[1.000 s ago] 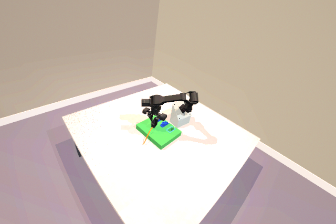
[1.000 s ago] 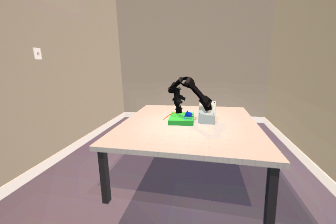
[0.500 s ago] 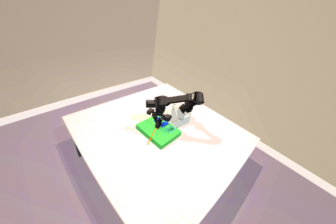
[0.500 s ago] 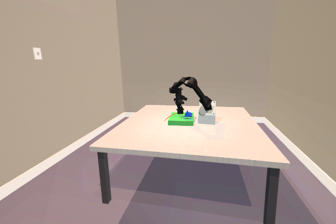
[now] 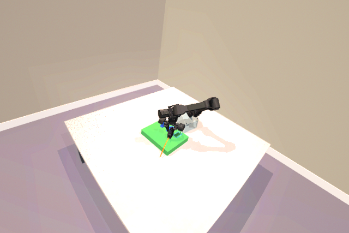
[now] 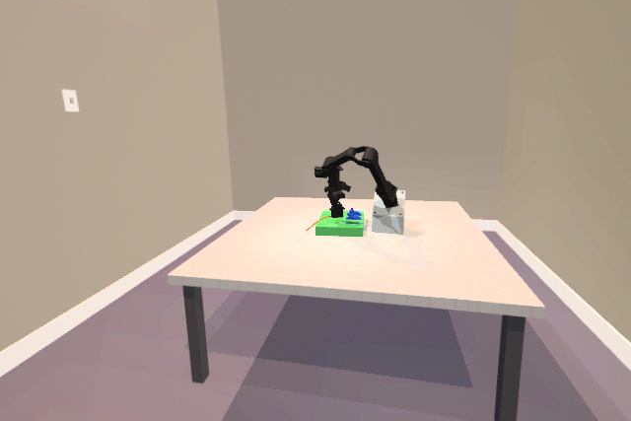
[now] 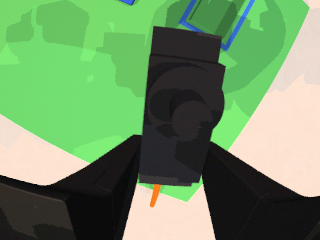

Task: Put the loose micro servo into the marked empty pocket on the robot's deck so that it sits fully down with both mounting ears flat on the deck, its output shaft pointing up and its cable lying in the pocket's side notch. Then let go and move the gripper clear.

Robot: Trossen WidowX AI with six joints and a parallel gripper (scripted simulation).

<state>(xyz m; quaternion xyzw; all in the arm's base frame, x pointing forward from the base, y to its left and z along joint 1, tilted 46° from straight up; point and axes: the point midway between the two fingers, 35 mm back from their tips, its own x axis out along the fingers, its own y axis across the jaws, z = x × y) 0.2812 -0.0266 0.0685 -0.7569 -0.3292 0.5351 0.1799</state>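
The green deck is 10 cm below my gripper tip, 7 cm to the right of it and 1 cm ahead of it.
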